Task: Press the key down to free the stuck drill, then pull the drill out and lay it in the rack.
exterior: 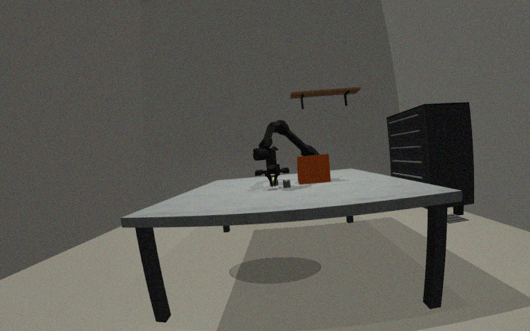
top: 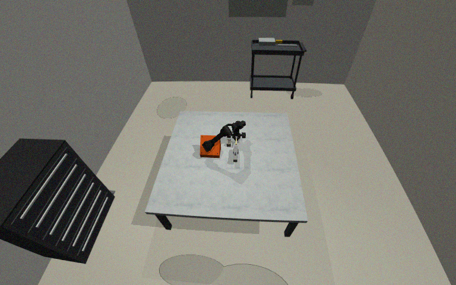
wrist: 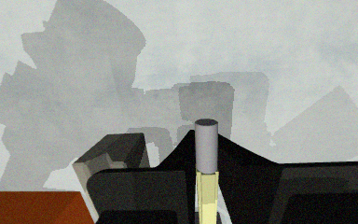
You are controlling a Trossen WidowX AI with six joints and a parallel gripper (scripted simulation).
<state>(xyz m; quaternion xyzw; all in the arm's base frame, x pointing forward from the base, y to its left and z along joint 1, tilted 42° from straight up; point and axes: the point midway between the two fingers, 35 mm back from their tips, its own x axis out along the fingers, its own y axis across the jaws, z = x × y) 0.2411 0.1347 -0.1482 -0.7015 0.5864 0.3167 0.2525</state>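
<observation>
Now: the drill 1 cm ahead of my gripper tip, 4 cm to the right of it and 4 cm above it. From my gripper tip the other things lie so: grey grooved block (7 cm behind, 5 cm to the right, 1 cm above).
</observation>
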